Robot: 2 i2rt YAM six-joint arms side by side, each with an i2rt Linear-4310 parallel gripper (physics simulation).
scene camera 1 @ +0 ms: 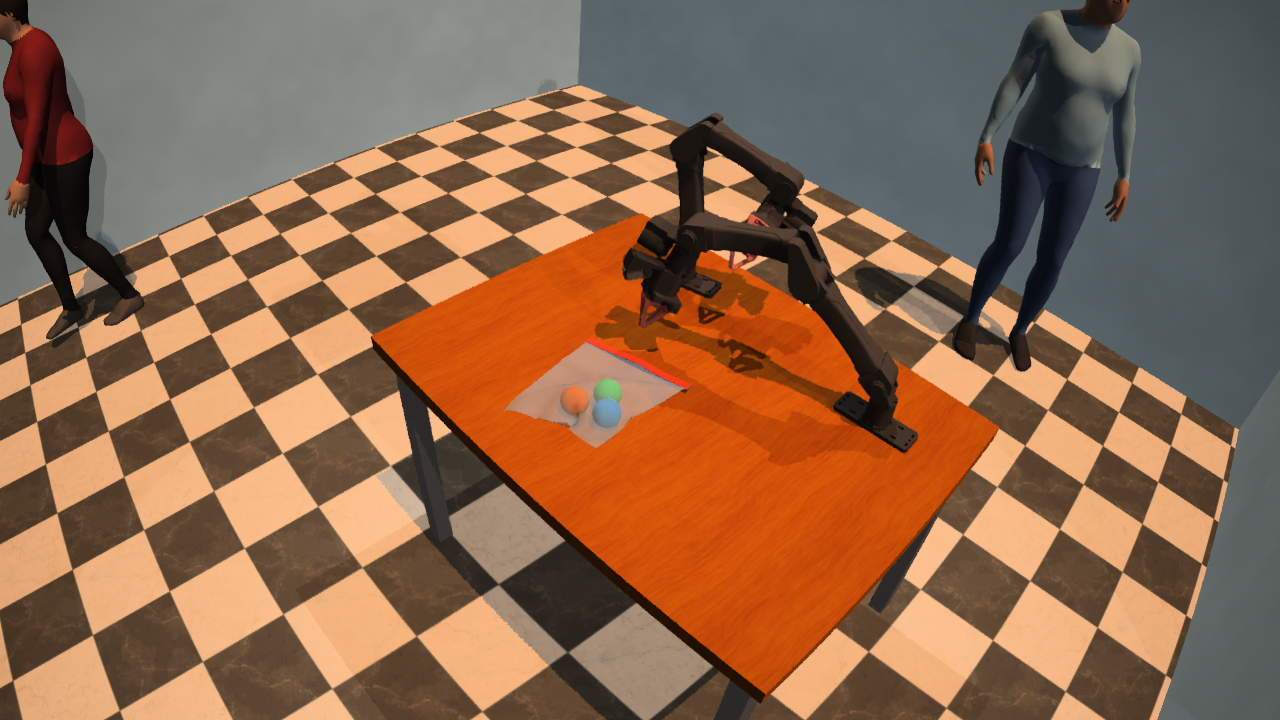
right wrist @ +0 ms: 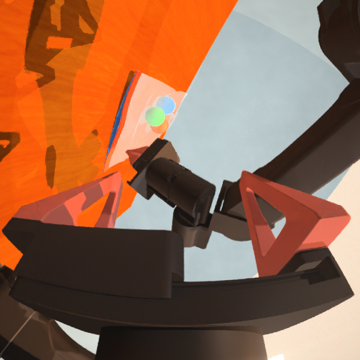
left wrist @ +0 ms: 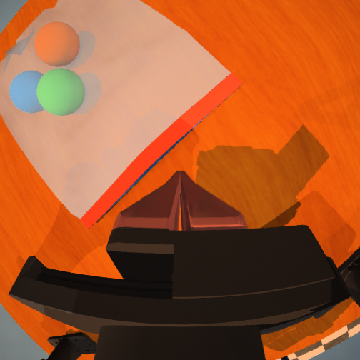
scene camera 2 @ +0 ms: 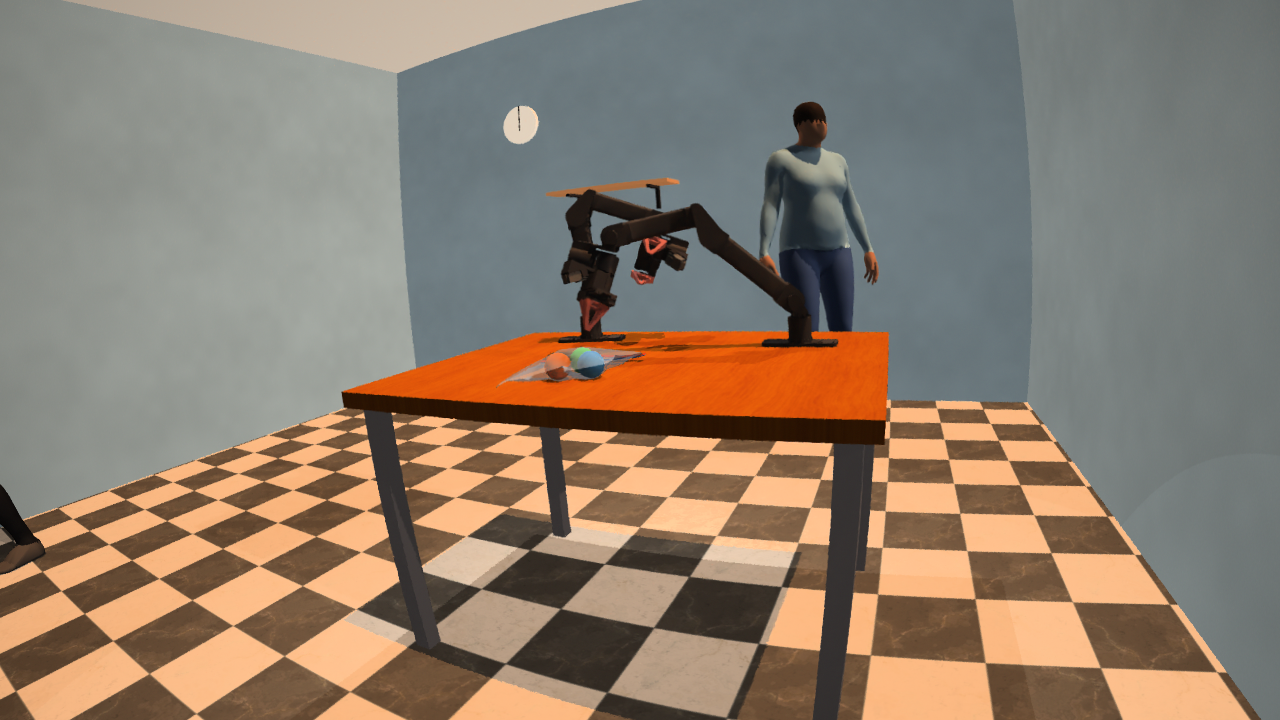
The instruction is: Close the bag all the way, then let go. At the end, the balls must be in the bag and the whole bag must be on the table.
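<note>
The clear bag [scene camera 1: 547, 380] [left wrist: 130, 65] lies flat on the table [scene camera 1: 716, 537] with the orange ball [scene camera 1: 573, 400] [left wrist: 57, 44], green ball [scene camera 1: 607, 391] [left wrist: 61, 92] and blue ball [scene camera 1: 606, 413] [left wrist: 25, 92] inside. Its red strip [scene camera 1: 640, 363] [left wrist: 162, 145] lies along the mouth. A blue strip [right wrist: 118, 121] shows beside it in the right wrist view, apart from the red over the middle. My left gripper [scene camera 1: 642, 322] [scene camera 2: 588, 327] [left wrist: 180, 177] is shut and empty, above the table beside the red strip. My right gripper [scene camera 2: 641, 261] is open and empty, high up, away from the bag.
My left arm [scene camera 1: 845, 326] reaches across in front of my right arm [scene camera 1: 691, 183]. In the right wrist view, the left arm [right wrist: 182, 187] shows beyond the open right fingers. A person in a pale sweater [scene camera 1: 1074, 89] [scene camera 2: 812, 201] stands behind the table.
</note>
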